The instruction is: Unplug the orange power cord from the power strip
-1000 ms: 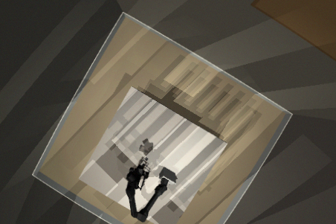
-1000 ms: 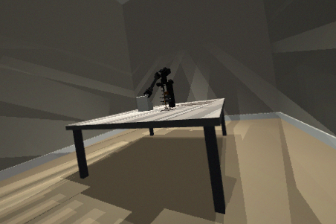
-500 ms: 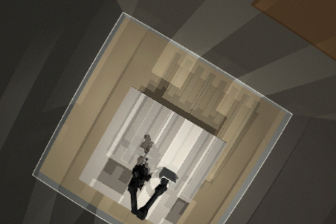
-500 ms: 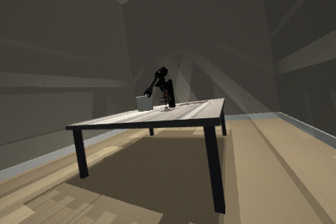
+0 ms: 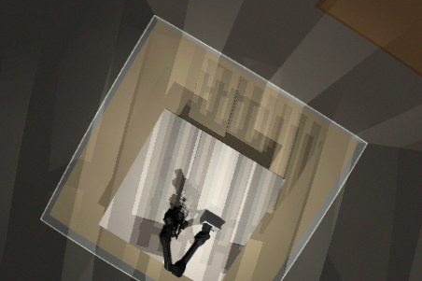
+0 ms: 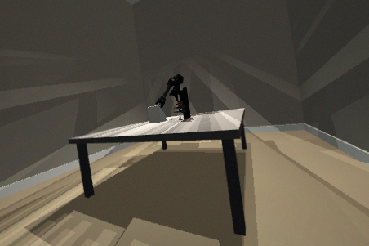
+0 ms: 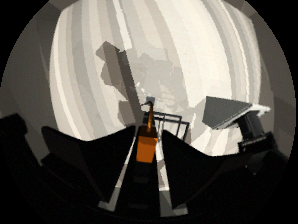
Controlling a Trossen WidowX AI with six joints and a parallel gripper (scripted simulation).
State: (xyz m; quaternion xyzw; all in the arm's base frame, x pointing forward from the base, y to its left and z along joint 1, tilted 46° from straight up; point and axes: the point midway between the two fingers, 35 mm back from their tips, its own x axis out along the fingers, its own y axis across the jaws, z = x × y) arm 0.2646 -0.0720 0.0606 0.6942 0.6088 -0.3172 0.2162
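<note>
Now: gripper tip 5 cm to the right of the orange plug, 1 cm short of it and 1 cm above it.
</note>
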